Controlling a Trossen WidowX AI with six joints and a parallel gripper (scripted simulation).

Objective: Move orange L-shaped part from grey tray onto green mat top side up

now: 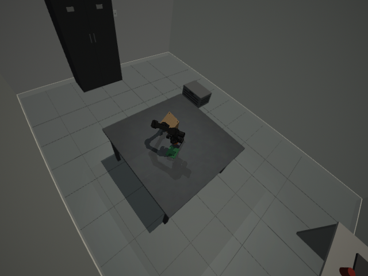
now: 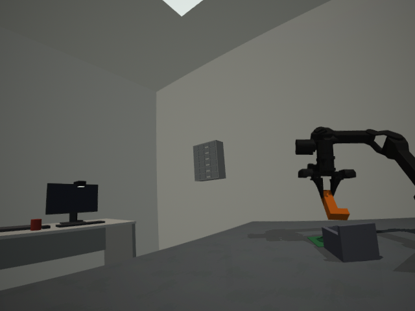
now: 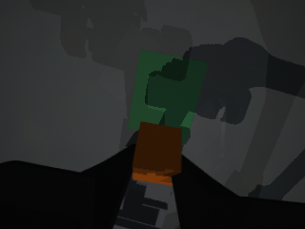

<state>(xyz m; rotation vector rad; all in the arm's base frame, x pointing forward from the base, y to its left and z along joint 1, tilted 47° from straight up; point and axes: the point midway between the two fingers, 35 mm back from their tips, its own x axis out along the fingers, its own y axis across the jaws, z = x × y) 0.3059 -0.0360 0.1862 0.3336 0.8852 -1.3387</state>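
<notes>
The orange L-shaped part lies 2 cm behind my gripper tip, 3 cm to the left of it and 3 cm below it. From my gripper tip the other things lie so: green mat: 1 cm ahead, 2 cm to the right, 17 cm below.
</notes>
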